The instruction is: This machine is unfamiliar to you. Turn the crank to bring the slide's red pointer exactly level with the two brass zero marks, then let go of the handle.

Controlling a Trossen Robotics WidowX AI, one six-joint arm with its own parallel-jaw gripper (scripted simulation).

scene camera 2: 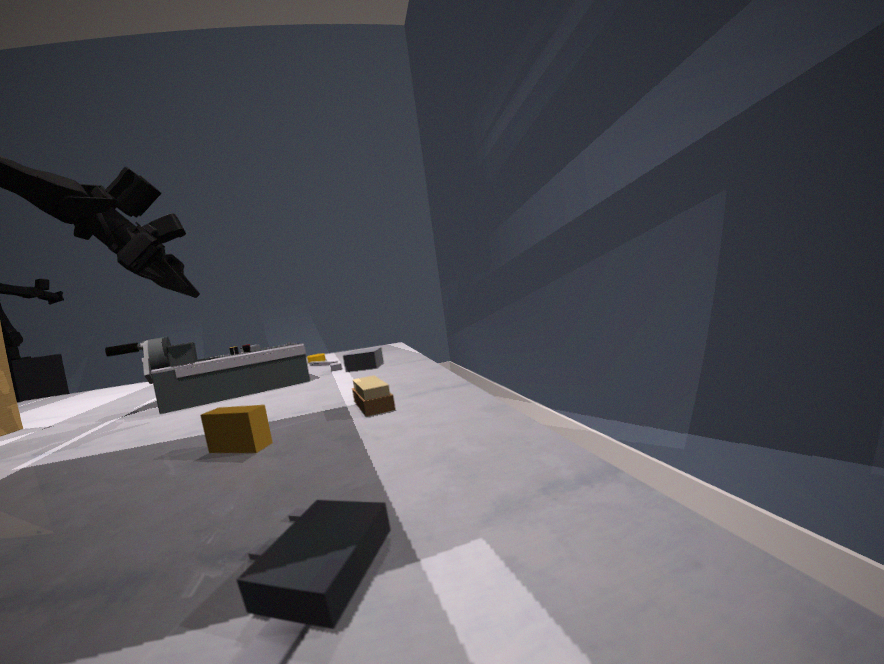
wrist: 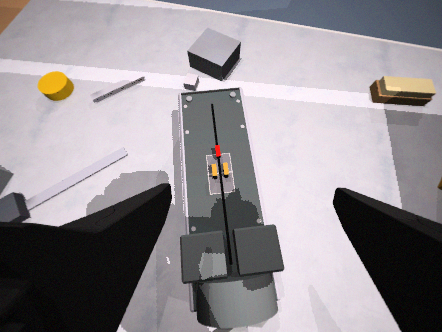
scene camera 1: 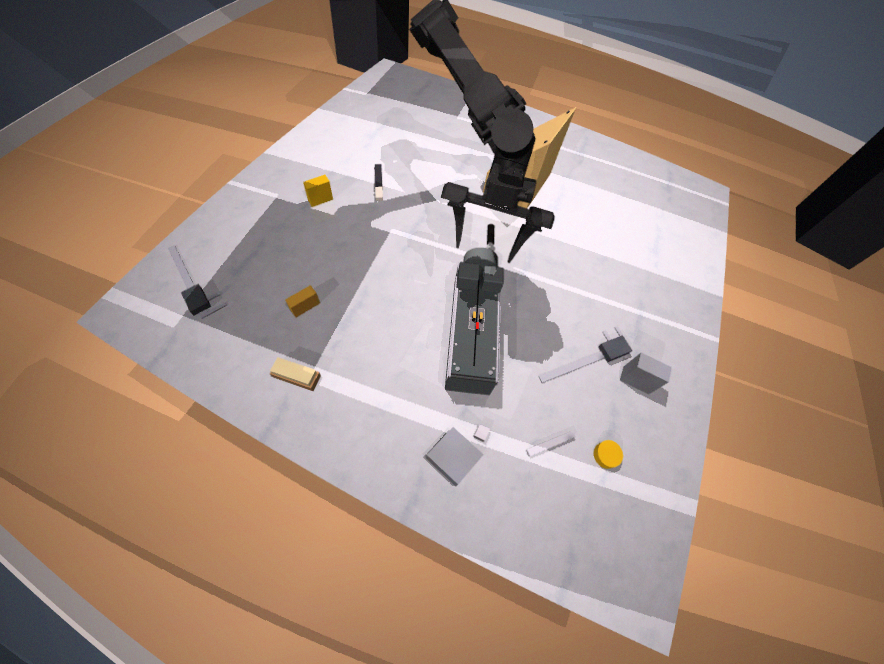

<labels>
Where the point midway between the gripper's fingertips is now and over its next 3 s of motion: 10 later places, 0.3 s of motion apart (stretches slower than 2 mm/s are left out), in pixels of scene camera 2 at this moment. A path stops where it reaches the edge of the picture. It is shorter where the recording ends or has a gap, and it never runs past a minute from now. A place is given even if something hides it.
The gripper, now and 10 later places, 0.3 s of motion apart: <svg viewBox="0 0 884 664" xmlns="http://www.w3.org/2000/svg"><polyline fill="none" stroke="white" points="192,292 161,293 132,300 128,308 130,325 132,332 134,340 136,348 136,356 136,361 135,361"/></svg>
</labels>
